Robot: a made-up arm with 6 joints. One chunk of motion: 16 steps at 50 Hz.
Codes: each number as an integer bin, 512 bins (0 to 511) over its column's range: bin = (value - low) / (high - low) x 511, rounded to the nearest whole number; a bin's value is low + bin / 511 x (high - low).
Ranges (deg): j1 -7..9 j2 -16..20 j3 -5..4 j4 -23..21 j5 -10..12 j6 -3..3
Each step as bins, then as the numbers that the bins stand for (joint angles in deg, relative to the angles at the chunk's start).
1 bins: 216 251 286 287 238 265
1 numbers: -0.24 1.68 0.04 1.71 0.25 0.11
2 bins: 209 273 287 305 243 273
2 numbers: -0.46 3.23 0.05 3.26 0.46 0.21
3 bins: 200 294 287 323 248 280
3 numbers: -0.74 4.71 0.05 4.81 0.68 0.29
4 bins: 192 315 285 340 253 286
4 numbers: -0.99 6.19 0.02 6.28 0.89 0.36
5 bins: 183 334 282 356 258 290
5 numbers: -1.27 7.53 -0.03 7.65 1.11 0.41
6 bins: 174 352 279 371 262 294
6 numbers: -1.55 8.80 -0.09 8.95 1.28 0.45
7 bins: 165 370 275 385 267 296
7 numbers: -1.83 10.07 -0.16 10.15 1.50 0.48
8 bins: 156 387 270 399 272 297
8 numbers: -2.12 11.26 -0.24 11.36 1.71 0.49
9 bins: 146 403 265 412 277 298
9 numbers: -2.43 12.39 -0.33 12.48 1.93 0.50
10 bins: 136 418 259 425 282 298
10 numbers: -2.74 13.45 -0.44 13.59 2.14 0.50
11 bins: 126 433 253 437 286 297
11 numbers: -3.05 14.50 -0.54 14.63 2.31 0.49
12 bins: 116 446 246 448 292 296
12 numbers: -3.37 15.42 -0.67 15.58 2.57 0.48
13 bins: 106 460 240 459 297 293
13 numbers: -3.68 16.41 -0.77 16.52 2.79 0.44
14 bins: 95 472 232 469 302 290
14 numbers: -4.03 17.25 -0.91 17.38 3.00 0.41
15 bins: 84 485 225 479 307 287
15 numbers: -4.37 18.17 -1.04 18.24 3.22 0.37
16 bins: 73 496 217 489 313 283
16 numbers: -4.71 18.94 -1.18 19.11 3.48 0.32
